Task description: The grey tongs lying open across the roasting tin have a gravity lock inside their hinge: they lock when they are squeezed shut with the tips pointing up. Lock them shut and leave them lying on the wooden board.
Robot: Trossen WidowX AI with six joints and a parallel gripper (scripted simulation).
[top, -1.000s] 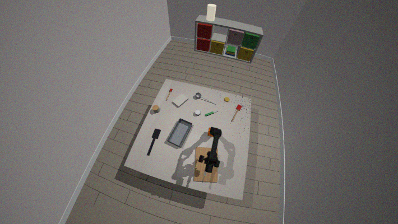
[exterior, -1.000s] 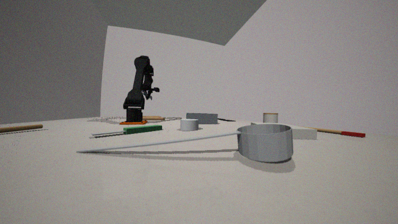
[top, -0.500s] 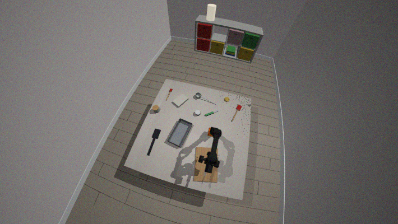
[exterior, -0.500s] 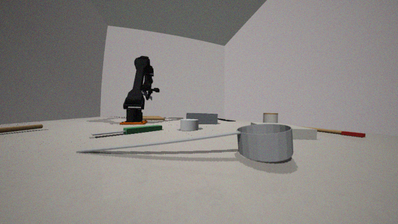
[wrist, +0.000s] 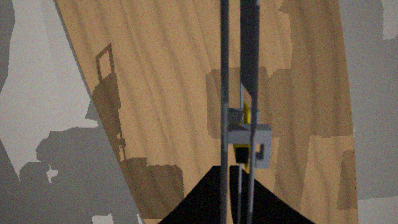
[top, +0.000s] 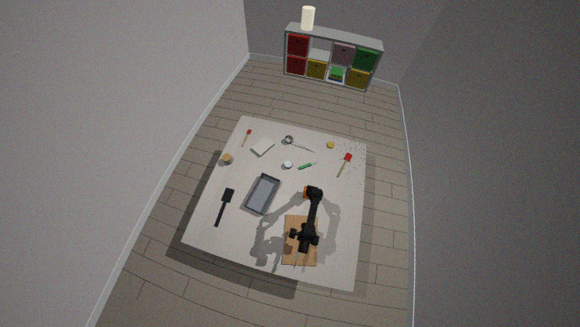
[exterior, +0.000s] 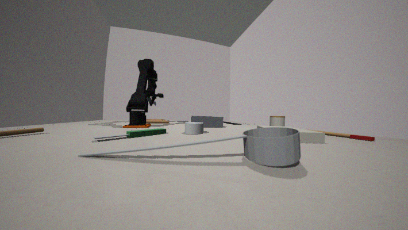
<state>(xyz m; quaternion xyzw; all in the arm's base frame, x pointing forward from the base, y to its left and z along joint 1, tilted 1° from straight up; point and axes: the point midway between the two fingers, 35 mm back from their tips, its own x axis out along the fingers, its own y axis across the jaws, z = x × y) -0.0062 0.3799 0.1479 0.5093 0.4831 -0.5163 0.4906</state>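
Right now my gripper tip is 10 mm to the left of the wooden board and 120 mm above it. From my gripper tip the other things lie so: white cup (250 mm ahead, 570 mm to the right, 110 mm below); then roasting tin (370 mm ahead, 270 mm to the right, 100 mm below); then black spatula (640 mm ahead, 100 mm to the right, 120 mm below).
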